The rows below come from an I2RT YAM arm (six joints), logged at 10 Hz.
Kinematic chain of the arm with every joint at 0, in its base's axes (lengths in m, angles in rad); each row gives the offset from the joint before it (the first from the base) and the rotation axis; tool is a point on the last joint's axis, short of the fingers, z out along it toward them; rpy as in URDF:
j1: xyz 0 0 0.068 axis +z
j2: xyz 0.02 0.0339 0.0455 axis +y
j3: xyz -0.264 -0.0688 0 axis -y
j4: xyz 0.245 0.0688 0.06 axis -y
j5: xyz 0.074 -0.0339 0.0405 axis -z
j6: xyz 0.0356 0 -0.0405 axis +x
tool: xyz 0 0 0 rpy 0 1.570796 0
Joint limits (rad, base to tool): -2.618..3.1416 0..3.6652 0..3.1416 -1.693..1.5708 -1.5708..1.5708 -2.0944..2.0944
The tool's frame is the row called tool.
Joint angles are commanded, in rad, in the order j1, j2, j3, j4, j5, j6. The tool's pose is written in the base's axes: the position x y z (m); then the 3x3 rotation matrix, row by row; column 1 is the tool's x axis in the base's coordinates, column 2 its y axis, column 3 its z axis. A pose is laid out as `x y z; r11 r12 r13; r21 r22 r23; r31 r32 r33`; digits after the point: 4 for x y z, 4 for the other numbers.
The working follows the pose.
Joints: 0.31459, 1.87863, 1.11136, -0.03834, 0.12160, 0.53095
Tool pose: 0.3757 0.1177 0.1593; -0.7065 0.1513 0.6913; 0.2987 0.9494 0.0974; -0.6416 0.2753 -0.7159
Where each joint sits with the arm in this pose, in the base's axes (m; each line is computed from the numbers above, not from the rounded line before):
j1: 0.0000 0.0000 0.0680
j2: 0.0085 0.0384 0.1135
j3: 0.1059 -0.0022 0.3651
j4: 0.2919 0.1306 0.2382
j5: 0.3789 0.1233 0.2129
j6: 0.3757 0.1177 0.1593
the tool: 0.3757 0.1177 0.1593

